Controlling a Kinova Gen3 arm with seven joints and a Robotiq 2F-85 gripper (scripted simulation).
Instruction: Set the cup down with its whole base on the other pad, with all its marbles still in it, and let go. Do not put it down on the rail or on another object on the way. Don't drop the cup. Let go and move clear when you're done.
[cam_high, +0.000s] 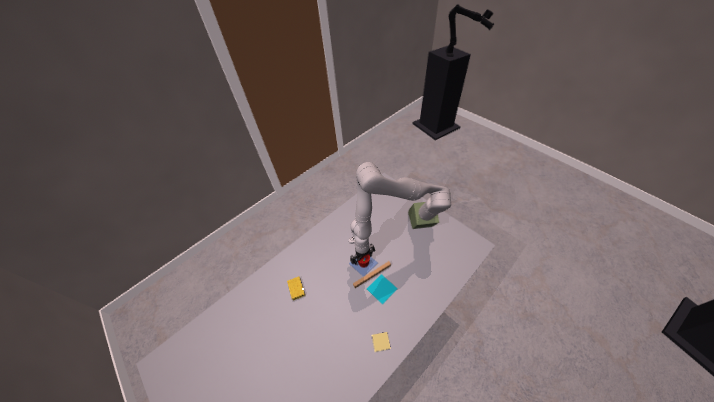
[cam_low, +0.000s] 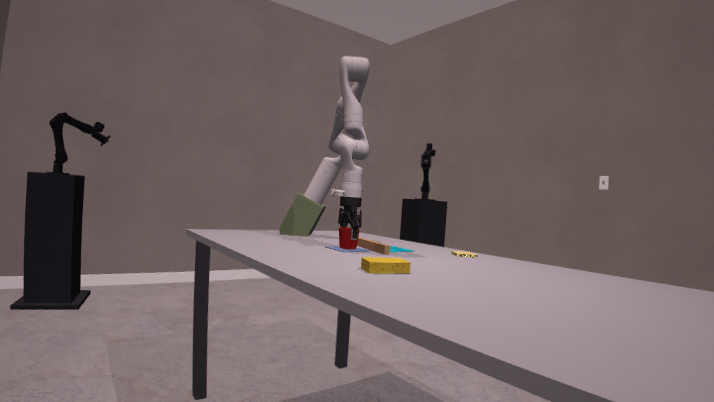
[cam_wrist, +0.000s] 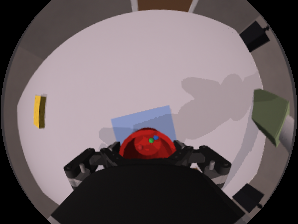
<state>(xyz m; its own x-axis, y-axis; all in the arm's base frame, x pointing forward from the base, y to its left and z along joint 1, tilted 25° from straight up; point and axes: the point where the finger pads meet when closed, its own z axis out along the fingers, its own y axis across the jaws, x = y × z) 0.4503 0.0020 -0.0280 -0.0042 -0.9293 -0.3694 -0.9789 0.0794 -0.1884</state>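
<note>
Now: the red cup 20 mm below my hand. From my hand the other things lie so: wooden rail (90 mm to the left, 40 mm below); then yellow sponge (390 mm ahead, 70 mm to the right, 30 mm below).
</note>
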